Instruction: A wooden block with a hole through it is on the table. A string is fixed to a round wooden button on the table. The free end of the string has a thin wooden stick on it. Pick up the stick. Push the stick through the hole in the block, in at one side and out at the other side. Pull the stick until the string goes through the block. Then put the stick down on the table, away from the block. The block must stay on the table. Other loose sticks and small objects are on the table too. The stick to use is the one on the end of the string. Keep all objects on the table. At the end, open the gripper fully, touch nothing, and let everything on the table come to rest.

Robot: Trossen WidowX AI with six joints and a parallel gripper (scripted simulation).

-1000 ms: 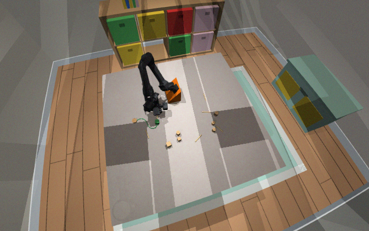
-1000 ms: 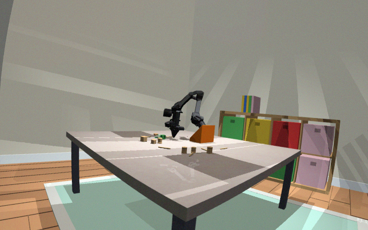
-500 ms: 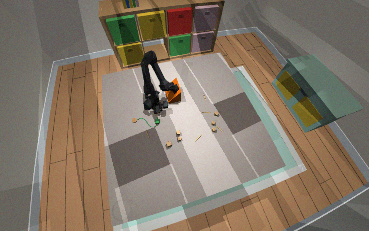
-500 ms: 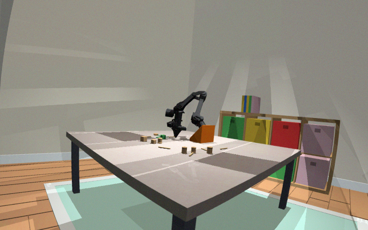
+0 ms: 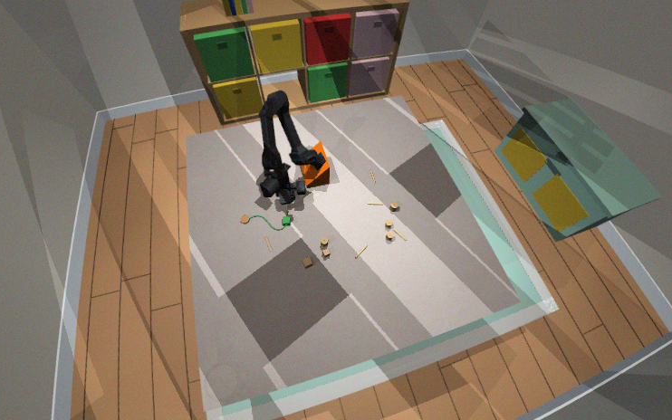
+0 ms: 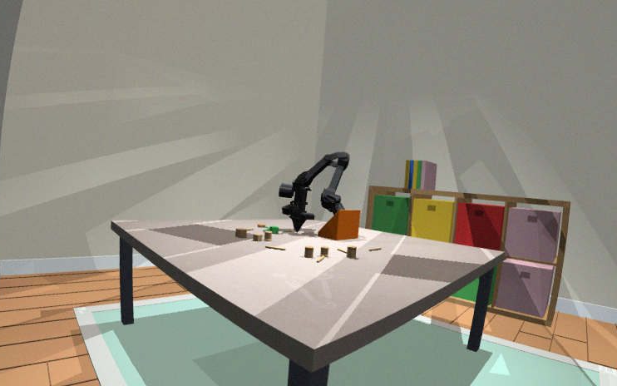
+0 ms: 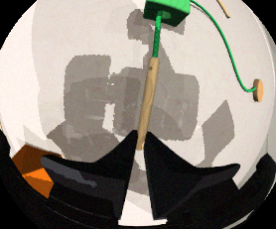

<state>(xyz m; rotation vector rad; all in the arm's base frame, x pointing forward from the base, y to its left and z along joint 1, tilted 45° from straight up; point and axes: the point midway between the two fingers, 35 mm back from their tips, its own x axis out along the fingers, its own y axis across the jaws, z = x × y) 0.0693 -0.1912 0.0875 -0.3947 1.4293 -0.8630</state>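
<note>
Right now the thin wooden stick is 4 cm ahead of my gripper tip, 1 cm to the right of it and 1 cm above it. Also, from my gripper tip: round wooden button: 21 cm to the right, 3 cm ahead; loose stick: 17 cm ahead, 14 cm to the right; green block: 12 cm ahead, 4 cm to the right, 1 cm above.
</note>
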